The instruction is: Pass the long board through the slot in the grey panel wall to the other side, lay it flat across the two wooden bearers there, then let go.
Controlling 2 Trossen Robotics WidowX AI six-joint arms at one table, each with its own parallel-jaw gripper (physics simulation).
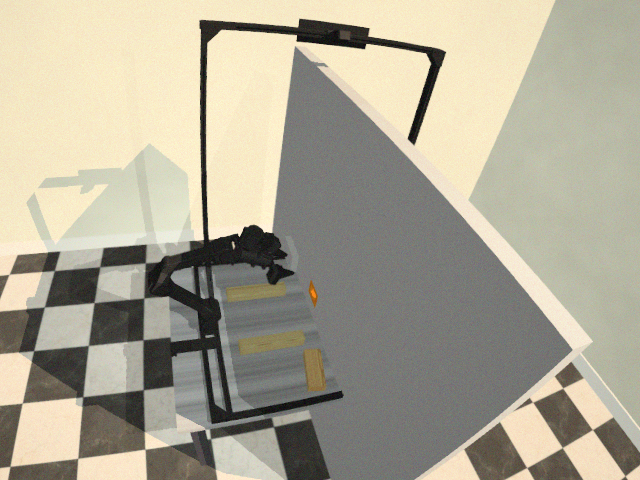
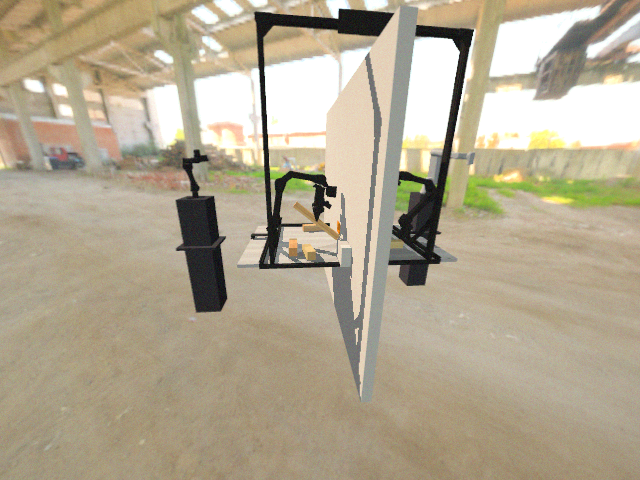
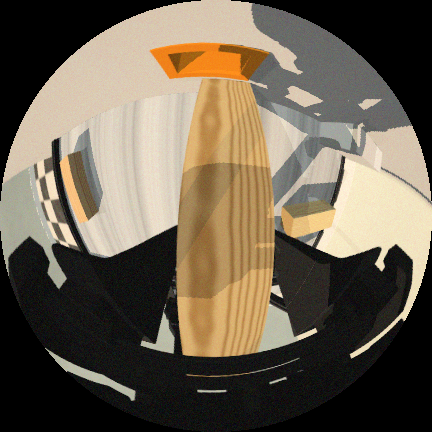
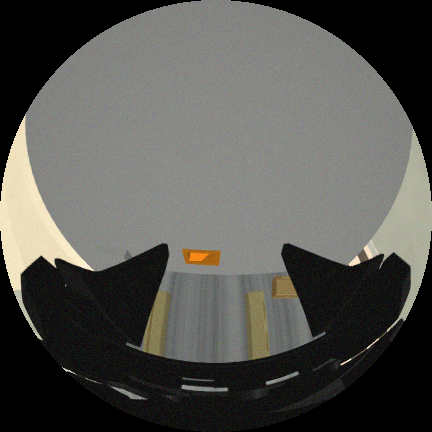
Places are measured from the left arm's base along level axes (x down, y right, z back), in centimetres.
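Pixels of known places: left gripper, fingertip midpoint: (image 2: 316, 220) (image 3: 224, 232); right gripper, fingertip midpoint: (image 1: 290, 264) (image 4: 227, 250); right arm's base at its link origin: (image 1: 208, 328) (image 2: 404, 236).
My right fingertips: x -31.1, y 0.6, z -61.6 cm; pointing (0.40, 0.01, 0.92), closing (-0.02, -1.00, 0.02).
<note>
Behind a point stands the place of what it marks.
The long board (image 2: 305, 212) @(x -19.4, y 9.0, z -21.4 cm) (image 3: 215, 140) @(x -11.0, y 5.4, z -34.2 cm) is tilted, its lower end towards the grey panel wall (image 1: 392, 258) @(x -64.4, y -32.9, z -48.2 cm) (image 2: 356, 155) @(x -52.0, y 39.7, z -43.2 cm) (image 3: 100, 60) (image 4: 215, 125) @(x -38.1, y 1.9, z -48.3 cm). My left gripper (image 2: 316, 215) @(x -13.7, y 6.2, z -28.2 cm) (image 3: 224, 232) @(x -13.7, y 6.2, z -28.2 cm) is shut on it. The orange-framed slot (image 1: 312, 285) @(x -11.3, y 6.3, z -48.5 cm) (image 2: 338, 227) @(x -7.3, y 1.0, z -43.7 cm) (image 3: 185, 48) @(x -11.2, y 2.6, z -43.0 cm) (image 4: 215, 257) @(x -8.4, y 0.7, z -48.2 cm) lies just beyond the board's far end; whether they touch is unclear. No board shows beyond the wall. Two wooden bearers (image 1: 255, 292) @(x -2.2, y 13.7, z -70.3 cm) (image 1: 271, 342) @(x -2.4, y -12.0, z -69.1 cm) (image 4: 158, 320) @(x -2.5, y 14.5, z -65.8 cm) (image 4: 258, 325) @(x -2.5, y -10.5, z -66.1 cm) lie parallel there. My right gripper (image 1: 289, 263) @(x -31.1, y 0.6, z -61.6 cm) (image 4: 227, 250) @(x -31.1, y 0.6, z -61.6 cm) is open and empty above the upper bearer's wall end.
Another wooden block (image 1: 314, 369) @(x -1.9, y -26.3, z -56.1 cm) (image 4: 285, 287) @(x -1.9, y -20.6, z -55.8 cm) lies near the wall, beside the bearers. On the left arm's side, wooden blocks (image 2: 293, 247) @(x -3.1, y 26.0, z -13.9 cm) (image 2: 309, 252) @(x -2.7, y 32.9, z -22.5 cm) (image 2: 311, 227) @(x -0.9, y -22.3, z -27.2 cm) stand or lie on the table. A black frame (image 1: 203, 129) @(x -66.5, y 34.2, z -88.7 cm) (image 2: 264, 129) @(x -61.9, y 38.0, z -2.8 cm) rises around both sides.
</note>
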